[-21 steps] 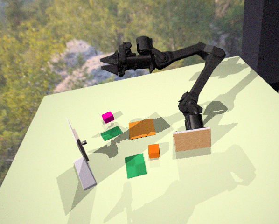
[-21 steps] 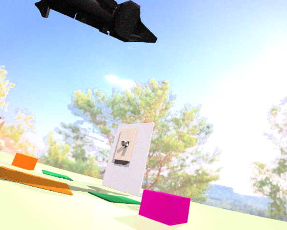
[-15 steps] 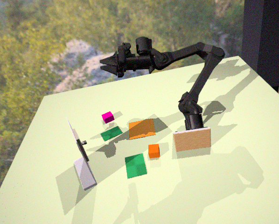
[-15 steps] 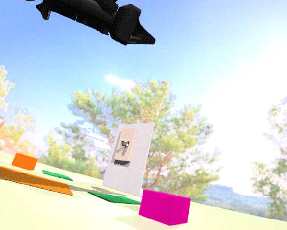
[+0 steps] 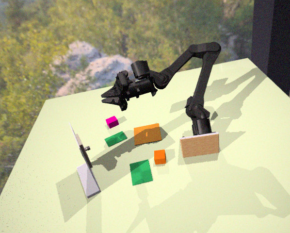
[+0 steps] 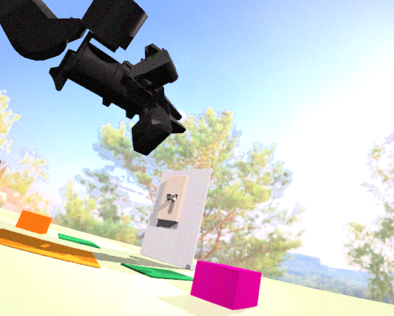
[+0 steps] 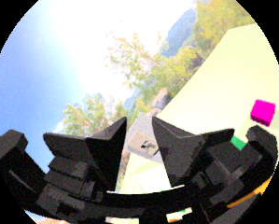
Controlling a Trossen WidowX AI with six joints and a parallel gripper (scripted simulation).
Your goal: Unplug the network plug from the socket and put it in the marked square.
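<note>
The network plug is 140 mm to the left of my gripper tip, 100 mm below it and 100 mm ahead of it. Round my gripper tip: upright panel (150 mm to the left, 150 mm below, 120 mm ahead); then magenta cube (230 mm below, 170 mm to the right, 10 mm ahead); then orange marked square (250 mm below, 140 mm behind, 20 mm to the right).
</note>
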